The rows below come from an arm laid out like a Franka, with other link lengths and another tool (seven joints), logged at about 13 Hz.
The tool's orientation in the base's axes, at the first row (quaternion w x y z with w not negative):
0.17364, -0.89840, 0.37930, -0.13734
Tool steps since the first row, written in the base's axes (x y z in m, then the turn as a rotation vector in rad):
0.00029, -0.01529, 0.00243, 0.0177, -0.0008, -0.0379
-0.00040, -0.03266, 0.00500, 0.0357, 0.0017, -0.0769
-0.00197, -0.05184, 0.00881, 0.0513, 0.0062, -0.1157
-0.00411, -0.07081, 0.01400, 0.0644, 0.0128, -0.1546
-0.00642, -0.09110, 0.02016, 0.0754, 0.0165, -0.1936
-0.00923, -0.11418, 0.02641, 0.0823, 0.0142, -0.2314
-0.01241, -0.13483, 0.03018, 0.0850, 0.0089, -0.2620
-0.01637, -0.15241, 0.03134, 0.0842, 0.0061, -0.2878
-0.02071, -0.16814, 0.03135, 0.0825, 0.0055, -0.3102
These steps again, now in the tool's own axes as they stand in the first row. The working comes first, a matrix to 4 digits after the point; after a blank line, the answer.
The tool's axes in the first row as the columns of a matrix, in the base's axes (used below as rounded here):
0.6745, -0.6338, 0.3785
-0.7292, -0.6520, 0.2078
0.1150, -0.4162, -0.9020

0.01162, 0.00877, -0.00526, 0.0082, 0.0051, 0.0407
0.02412, 0.01947, -0.01145, 0.0140, 0.0083, 0.0832
0.03749, 0.03138, -0.01946, 0.0168, 0.0116, 0.1251
0.05047, 0.04295, -0.02890, 0.0163, 0.0152, 0.1665
0.06442, 0.05508, -0.03954, 0.0166, 0.0220, 0.2066
0.08007, 0.06930, -0.05104, 0.0185, 0.0349, 0.2428
0.09342, 0.08321, -0.05994, 0.0207, 0.0494, 0.2703
0.10370, 0.09670, -0.06614, 0.0192, 0.0624, 0.2927
0.11224, 0.10971, -0.07106, 0.0160, 0.0732, 0.3122

